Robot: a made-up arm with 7 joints. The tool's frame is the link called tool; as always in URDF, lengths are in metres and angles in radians. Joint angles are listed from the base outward. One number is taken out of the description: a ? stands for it. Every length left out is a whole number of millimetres.
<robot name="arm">
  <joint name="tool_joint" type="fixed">
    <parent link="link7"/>
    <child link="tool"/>
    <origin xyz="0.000 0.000 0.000" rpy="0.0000 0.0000 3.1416"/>
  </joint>
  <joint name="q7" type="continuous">
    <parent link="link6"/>
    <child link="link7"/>
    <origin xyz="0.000 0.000 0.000" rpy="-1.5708 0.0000 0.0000"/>
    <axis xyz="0 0 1"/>
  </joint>
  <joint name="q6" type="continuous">
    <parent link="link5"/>
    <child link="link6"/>
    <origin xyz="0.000 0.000 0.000" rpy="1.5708 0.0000 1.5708"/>
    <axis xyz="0 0 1"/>
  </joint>
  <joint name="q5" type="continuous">
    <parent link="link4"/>
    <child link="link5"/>
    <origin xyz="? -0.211 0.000" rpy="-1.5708 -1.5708 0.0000"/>
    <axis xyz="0 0 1"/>
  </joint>
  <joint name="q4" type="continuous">
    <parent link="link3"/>
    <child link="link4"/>
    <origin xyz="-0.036 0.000 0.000" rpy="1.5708 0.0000 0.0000"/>
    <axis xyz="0 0 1"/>
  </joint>
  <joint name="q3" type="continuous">
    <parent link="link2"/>
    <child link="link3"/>
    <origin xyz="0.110 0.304 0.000" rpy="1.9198 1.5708 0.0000"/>
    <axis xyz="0 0 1"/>
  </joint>
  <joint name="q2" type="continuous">
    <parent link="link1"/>
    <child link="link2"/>
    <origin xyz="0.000 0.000 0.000" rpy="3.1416 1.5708 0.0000"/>
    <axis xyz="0 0 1"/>
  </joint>
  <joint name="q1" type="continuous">
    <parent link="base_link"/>
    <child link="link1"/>
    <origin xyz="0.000 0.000 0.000" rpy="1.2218 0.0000 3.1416"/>
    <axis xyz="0 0 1"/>
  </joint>
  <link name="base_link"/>
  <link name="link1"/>
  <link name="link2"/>
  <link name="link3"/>
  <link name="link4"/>
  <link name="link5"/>
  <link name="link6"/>
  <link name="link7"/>
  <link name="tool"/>
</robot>
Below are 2 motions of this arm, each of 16 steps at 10 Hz.
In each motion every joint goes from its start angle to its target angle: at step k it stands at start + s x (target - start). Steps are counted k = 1, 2, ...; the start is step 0. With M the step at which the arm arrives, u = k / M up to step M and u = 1 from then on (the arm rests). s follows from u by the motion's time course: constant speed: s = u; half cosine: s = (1 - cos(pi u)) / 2; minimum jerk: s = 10 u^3 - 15 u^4 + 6 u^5.
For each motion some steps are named. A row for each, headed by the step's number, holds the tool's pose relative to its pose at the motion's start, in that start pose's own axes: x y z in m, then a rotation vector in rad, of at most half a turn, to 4 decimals.
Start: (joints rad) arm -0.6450 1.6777 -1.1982 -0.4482 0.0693 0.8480 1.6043
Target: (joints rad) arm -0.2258 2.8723 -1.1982 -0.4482 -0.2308 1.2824 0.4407
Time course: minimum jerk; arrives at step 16
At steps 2, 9, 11, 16:
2: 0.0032 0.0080 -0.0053 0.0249 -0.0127 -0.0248
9: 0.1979 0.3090 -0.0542 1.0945 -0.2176 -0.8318
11: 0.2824 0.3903 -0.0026 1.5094 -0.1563 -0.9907
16: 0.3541 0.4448 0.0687 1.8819 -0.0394 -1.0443

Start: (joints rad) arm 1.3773 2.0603 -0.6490 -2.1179 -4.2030 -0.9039 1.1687
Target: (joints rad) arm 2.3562 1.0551 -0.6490 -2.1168 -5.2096 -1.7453 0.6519
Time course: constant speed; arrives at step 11
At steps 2, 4, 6, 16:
2: -0.0098 0.0739 0.0366 -0.0373 0.0010 -0.0157
4: -0.0301 0.1346 0.0902 -0.0887 -0.0416 -0.0238
6: -0.0605 0.1778 0.1551 -0.1455 -0.1304 -0.0383
16: -0.1736 0.2007 0.3217 -0.2669 -0.5193 -0.1816

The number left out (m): 0.026
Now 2 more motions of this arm.
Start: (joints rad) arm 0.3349 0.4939 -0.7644 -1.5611 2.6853 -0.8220 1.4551
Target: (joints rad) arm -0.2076 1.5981 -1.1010 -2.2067 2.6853 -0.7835 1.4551
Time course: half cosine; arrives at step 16
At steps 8, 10, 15, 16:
8: -0.1540 -0.0811 0.0376 0.1005 0.3411 -0.4331
10: -0.2059 -0.1036 0.0726 0.1064 0.4334 -0.5886
15: -0.2695 -0.1301 0.1463 0.0729 0.5391 -0.8033
16: -0.2711 -0.1307 0.1490 0.0710 0.5418 -0.8094

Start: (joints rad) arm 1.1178 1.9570 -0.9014 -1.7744 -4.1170 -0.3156 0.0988
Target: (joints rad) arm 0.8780 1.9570 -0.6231 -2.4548 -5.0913 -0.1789 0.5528
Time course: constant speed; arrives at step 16
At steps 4, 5, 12, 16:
4: 0.0005 -0.0475 -0.0006 -0.2763 0.0428 -0.0919
5: 0.0007 -0.0592 0.0009 -0.3438 0.0507 -0.1199
12: 0.0007 -0.1351 0.0277 -0.7907 0.0692 -0.3699
16: -0.0024 -0.1703 0.0544 -1.0205 0.0463 -0.5509

